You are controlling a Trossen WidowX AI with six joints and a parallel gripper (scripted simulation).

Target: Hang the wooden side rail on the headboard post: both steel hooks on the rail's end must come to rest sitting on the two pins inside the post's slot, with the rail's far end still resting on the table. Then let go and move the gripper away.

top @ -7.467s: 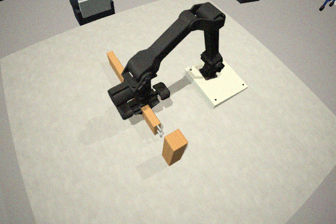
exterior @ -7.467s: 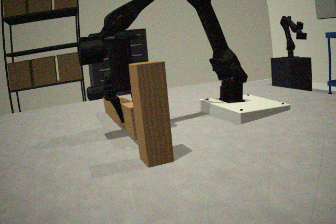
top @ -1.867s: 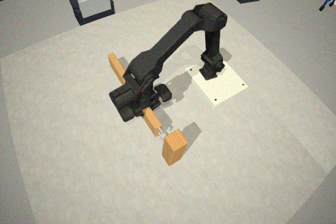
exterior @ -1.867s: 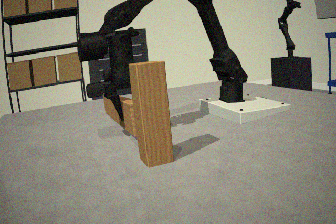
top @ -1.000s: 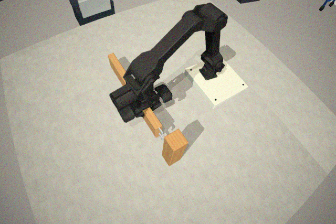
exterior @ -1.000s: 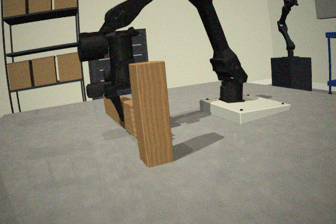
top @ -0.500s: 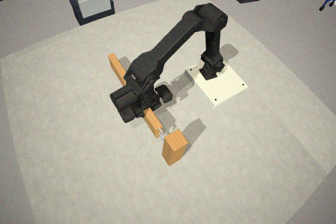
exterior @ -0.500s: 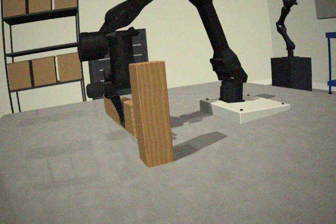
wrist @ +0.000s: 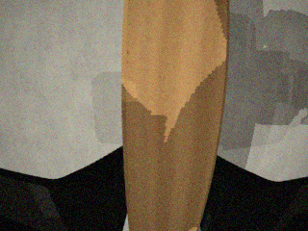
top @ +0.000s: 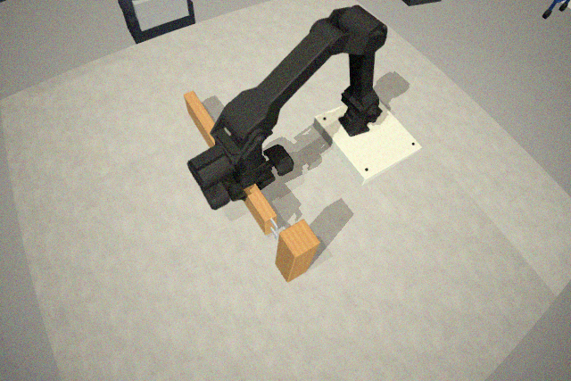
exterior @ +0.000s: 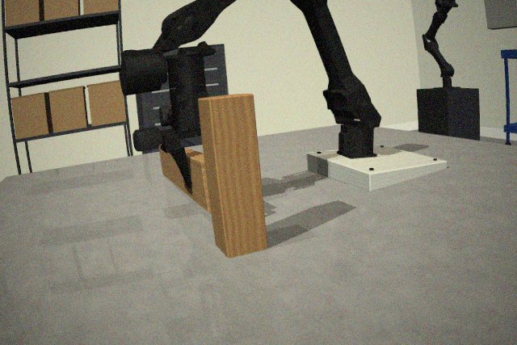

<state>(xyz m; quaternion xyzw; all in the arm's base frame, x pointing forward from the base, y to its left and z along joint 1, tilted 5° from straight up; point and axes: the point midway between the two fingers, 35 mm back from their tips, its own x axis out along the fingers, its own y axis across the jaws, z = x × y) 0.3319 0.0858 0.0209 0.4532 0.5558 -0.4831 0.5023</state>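
My gripper tip is 170 mm to the right of the headboard post, 40 mm below it and 20 mm past it.
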